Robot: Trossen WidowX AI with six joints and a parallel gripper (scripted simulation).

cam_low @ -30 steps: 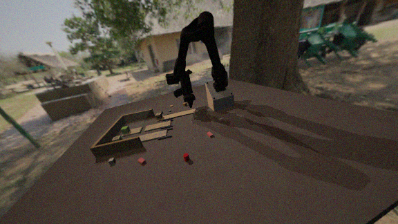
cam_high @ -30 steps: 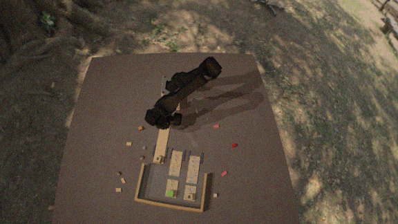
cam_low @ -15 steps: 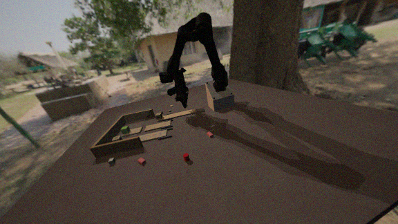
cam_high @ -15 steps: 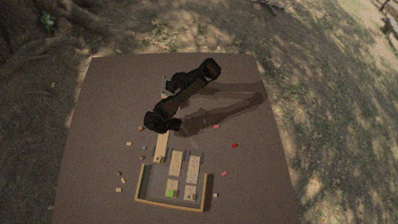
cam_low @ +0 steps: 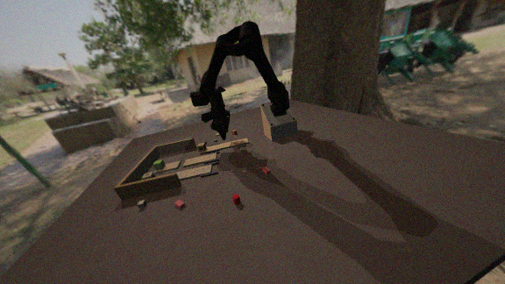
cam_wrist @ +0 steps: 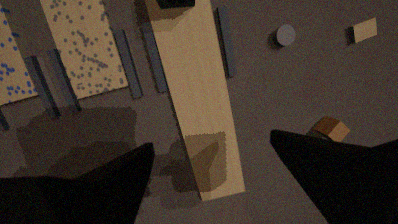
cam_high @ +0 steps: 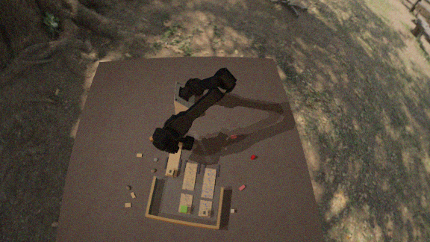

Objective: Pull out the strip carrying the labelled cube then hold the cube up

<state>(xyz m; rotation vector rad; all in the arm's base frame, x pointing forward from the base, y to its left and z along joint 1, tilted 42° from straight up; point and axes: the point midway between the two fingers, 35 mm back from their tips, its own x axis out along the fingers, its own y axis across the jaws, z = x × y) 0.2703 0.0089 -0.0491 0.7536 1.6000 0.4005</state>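
Right now the strip is 20 mm ahead of my gripper tip and 50 mm below it. From my gripper tip the other things lie so: grey peg 60 mm ahead, 100 mm to the right, 50 mm below.
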